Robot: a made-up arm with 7 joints. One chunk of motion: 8 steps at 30 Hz.
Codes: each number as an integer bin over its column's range. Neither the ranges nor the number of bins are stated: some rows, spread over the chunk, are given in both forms.
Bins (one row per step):
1: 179 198 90 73 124 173
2: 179 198 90 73 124 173
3: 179 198 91 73 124 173
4: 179 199 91 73 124 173
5: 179 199 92 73 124 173
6: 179 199 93 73 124 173
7: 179 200 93 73 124 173
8: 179 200 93 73 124 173
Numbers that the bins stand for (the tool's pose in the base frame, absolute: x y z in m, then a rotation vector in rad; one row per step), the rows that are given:
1: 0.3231 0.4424 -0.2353 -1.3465 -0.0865 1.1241
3: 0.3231 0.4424 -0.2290 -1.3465 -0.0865 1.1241
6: 0.3231 0.4486 -0.2165 -1.3465 -0.0865 1.1241
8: 0.3231 0.4549 -0.2165 -1.3465 -0.0865 1.1241
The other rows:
2: 0.3231 0.4424 -0.2353 -1.3465 -0.0865 1.1241
4: 0.3231 0.4486 -0.2290 -1.3465 -0.0865 1.1241
5: 0.3231 0.4486 -0.2227 -1.3465 -0.0865 1.1241
7: 0.3231 0.4549 -0.2165 -1.3465 -0.0865 1.1241

